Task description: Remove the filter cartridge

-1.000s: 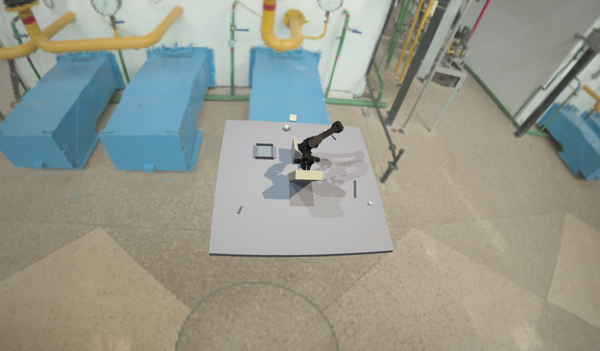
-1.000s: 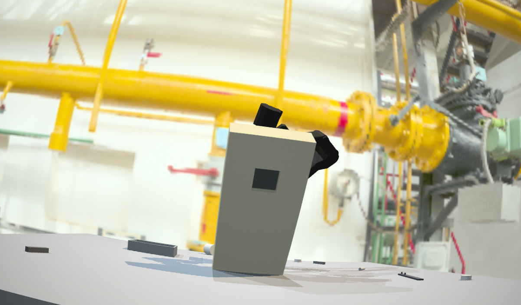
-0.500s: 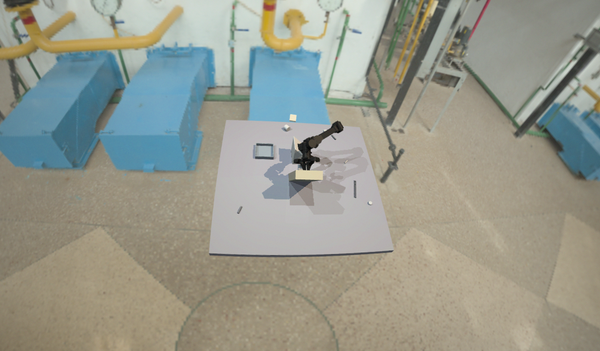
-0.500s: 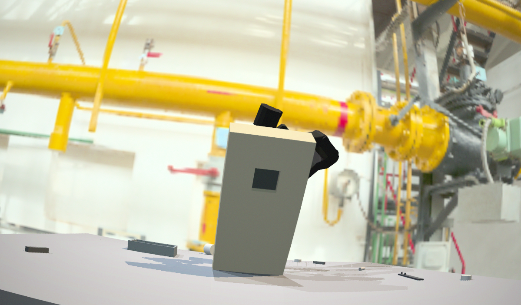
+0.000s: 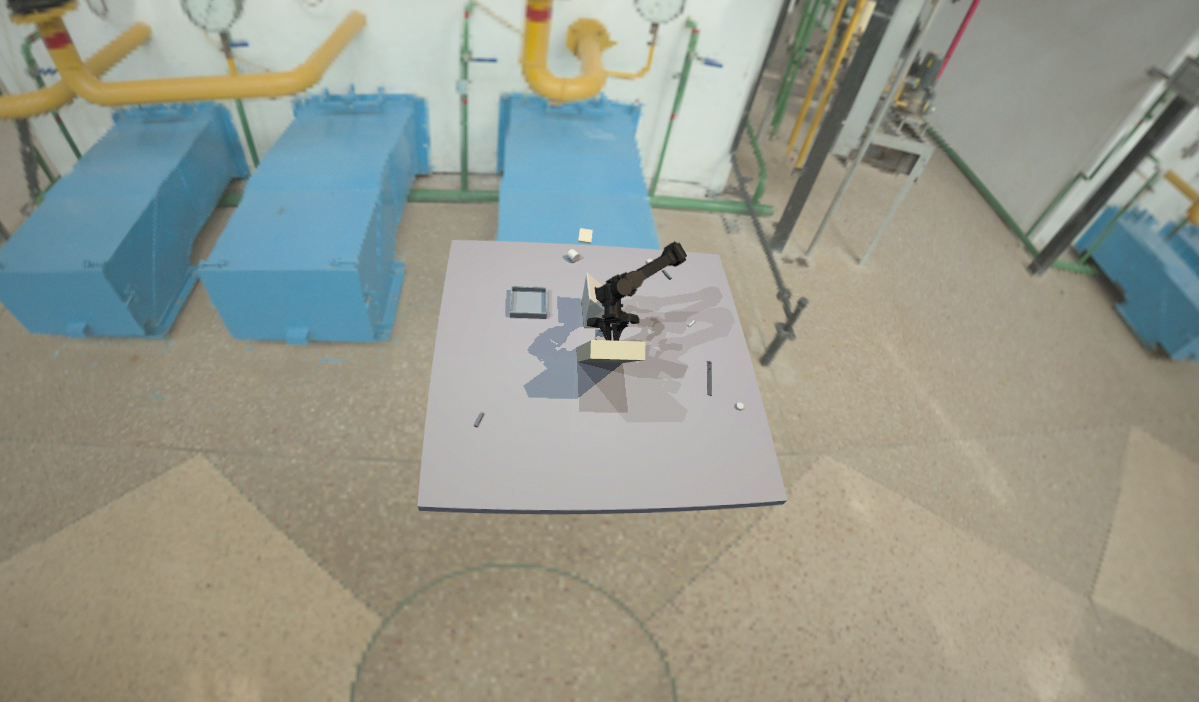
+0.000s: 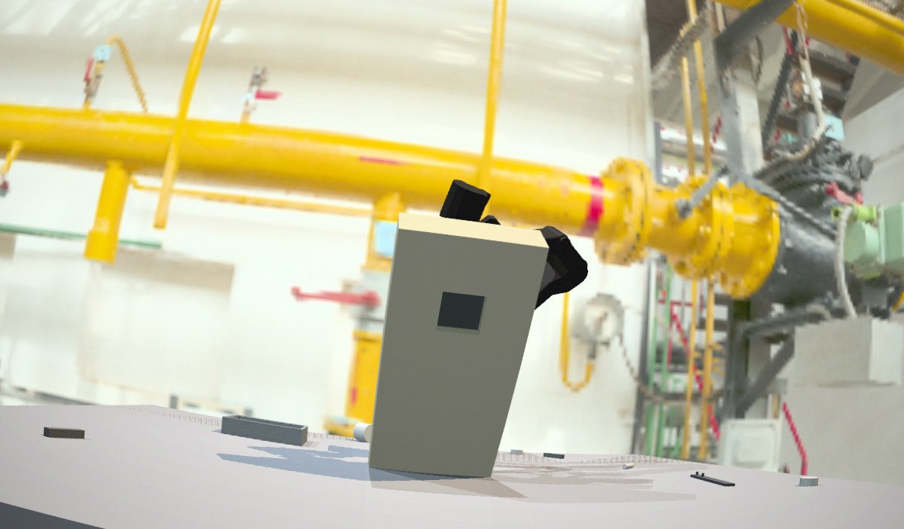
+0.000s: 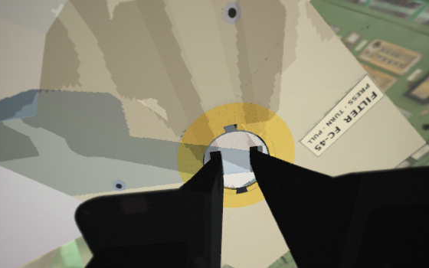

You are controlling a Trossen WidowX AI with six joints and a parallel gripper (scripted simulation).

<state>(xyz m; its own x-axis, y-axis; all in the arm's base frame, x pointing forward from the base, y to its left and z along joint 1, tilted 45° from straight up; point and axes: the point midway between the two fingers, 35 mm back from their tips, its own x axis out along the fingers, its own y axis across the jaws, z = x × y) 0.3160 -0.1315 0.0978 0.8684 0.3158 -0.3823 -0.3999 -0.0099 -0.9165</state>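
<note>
Right now the service panel is 40 mm behind my gripper tip and 80 mm below it.
</note>
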